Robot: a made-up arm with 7 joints.
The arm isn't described. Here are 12 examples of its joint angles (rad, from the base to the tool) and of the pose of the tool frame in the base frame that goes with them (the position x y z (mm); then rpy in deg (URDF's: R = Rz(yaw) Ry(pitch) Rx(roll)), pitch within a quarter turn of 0, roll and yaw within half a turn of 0).
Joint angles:
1: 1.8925 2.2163 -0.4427 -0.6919 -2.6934 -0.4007 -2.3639
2: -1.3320 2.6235 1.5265 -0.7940 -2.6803 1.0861 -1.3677
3: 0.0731 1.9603 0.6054 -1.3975 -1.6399 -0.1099 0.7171
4: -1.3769 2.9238 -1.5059 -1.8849 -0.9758 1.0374 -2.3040
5: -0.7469 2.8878 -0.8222 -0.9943 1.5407 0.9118 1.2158
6: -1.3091 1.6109 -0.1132 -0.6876 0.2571 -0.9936 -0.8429
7: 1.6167 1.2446 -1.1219 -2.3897 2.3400 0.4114 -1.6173
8: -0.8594 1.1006 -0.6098 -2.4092 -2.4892 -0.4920 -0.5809
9: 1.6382 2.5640 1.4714 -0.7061 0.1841 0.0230 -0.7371
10: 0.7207 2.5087 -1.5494 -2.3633 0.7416 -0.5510 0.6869
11: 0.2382 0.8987 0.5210 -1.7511 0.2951 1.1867 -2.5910
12: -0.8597 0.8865 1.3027 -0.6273 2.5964 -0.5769 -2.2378
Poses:
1: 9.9 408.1 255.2 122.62 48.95 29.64
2: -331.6 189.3 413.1 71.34 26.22 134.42
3: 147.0 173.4 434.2 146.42 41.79 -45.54
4: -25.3 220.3 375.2 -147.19 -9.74 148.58
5: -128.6 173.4 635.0 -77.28 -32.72 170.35
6: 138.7 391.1 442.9 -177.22 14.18 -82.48
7: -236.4 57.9 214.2 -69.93 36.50 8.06
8: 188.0 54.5 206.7 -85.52 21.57 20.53
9: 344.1 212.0 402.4 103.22 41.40 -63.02
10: 16.9 295.3 260.2 -1.49 27.37 20.00
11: 84.1 298.3 170.4 7.79 63.54 -120.91
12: 285.8 353.8 177.2 -54.54 -16.07 136.36
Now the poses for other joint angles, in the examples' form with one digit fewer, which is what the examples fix.
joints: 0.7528 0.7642 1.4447 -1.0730 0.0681 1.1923 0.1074
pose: -239 358 244 40.9 -33.8 98.1
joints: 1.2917 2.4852 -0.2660 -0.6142 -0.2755 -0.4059 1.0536
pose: 313 303 327 65.5 45.1 -31.7
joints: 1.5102 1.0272 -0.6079 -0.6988 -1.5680 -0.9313 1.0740
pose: -323 244 126 -87.2 42.6 -76.6
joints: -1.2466 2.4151 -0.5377 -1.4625 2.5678 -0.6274 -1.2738
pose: 33 252 489 -166.1 -23.8 -134.7
